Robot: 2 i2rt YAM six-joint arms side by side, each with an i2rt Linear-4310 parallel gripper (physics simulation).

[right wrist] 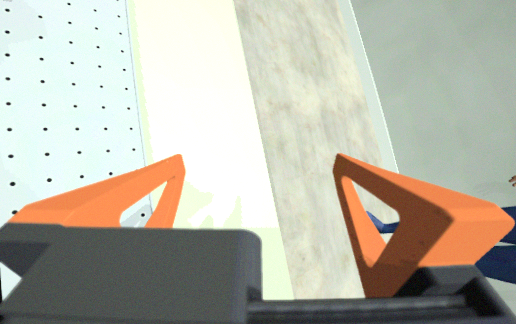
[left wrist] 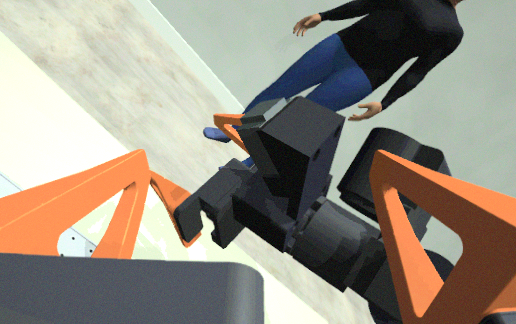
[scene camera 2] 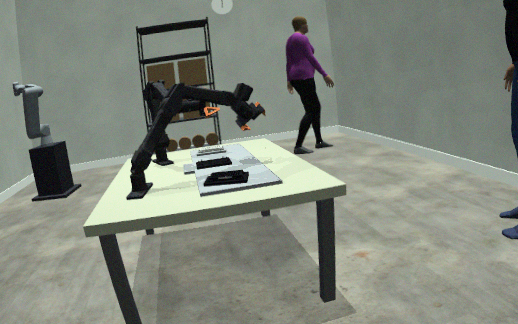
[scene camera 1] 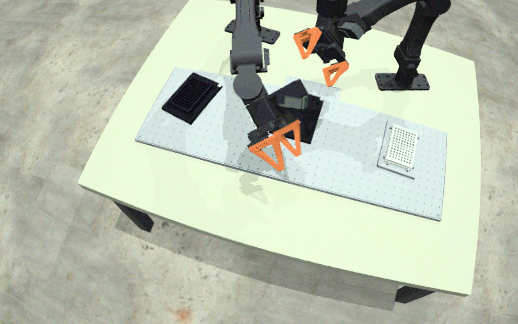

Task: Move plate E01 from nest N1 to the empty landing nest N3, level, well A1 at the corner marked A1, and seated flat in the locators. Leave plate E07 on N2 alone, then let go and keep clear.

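A black plate [scene camera 1: 192, 95] [scene camera 2: 227, 175] lies on a black nest at the left in scene camera 1. A white plate [scene camera 1: 402, 145] [scene camera 2: 212, 150] lies on a grey nest [scene camera 1: 381, 162] at the right there. The middle black nest [scene camera 1: 311, 125] [scene camera 2: 214, 162] looks bare, partly hidden by the right arm. Plate and nest labels and the A1 marks are not legible. My right gripper [scene camera 1: 290, 162] [scene camera 2: 255, 121] [right wrist: 258, 162] is open and empty, high above the board's front edge. My left gripper [scene camera 1: 318, 71] is open and empty, raised behind the middle nest.
A perforated board [scene camera 1: 345, 170] [scene camera 2: 265, 177] [right wrist: 60, 115] carries the nests on the table [scene camera 1: 210, 200]. The right arm reaches over the board and fills much of the left wrist view. A person in blue trousers [left wrist: 330, 80] and one in purple [scene camera 2: 300, 60] stand beyond the table.
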